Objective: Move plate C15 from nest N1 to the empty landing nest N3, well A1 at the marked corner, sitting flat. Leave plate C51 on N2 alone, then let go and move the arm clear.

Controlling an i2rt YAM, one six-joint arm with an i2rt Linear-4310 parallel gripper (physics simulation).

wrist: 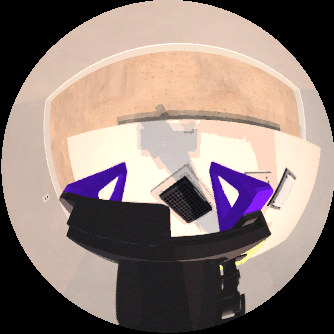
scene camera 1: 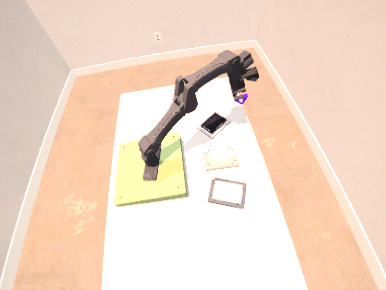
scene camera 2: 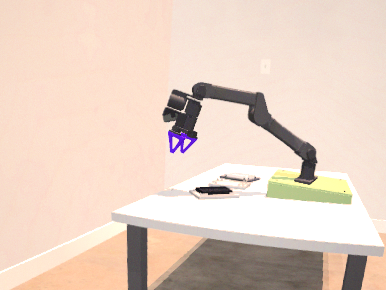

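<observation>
A black well plate (scene camera 1: 215, 123) (scene camera 2: 214, 190) (wrist: 186, 199) sits on a pale nest (scene camera 1: 209, 133) (scene camera 2: 220, 195) (wrist: 170, 182). A white plate (scene camera 1: 227, 193) (scene camera 2: 241, 176) (wrist: 283, 190) sits on a dark grey nest (scene camera 1: 226, 204) at the other end of the row. Between them lies an empty cream nest (scene camera 1: 221, 159) (scene camera 2: 230, 184) with small corner posts. Labels and the A1 marks are not legible. My gripper (scene camera 1: 241, 101) (scene camera 2: 178, 151) (wrist: 167, 165) is open and empty, pointing down, high above the table. In the wrist view the black plate shows between and below its purple fingers.
The arm stands on a yellow-green base block (scene camera 1: 130, 185) (scene camera 2: 310, 192) beside the row of nests. The white table (scene camera 1: 200, 245) (scene camera 2: 240, 220) has its edge near the black plate's end of the row. Walls stand beyond the floor.
</observation>
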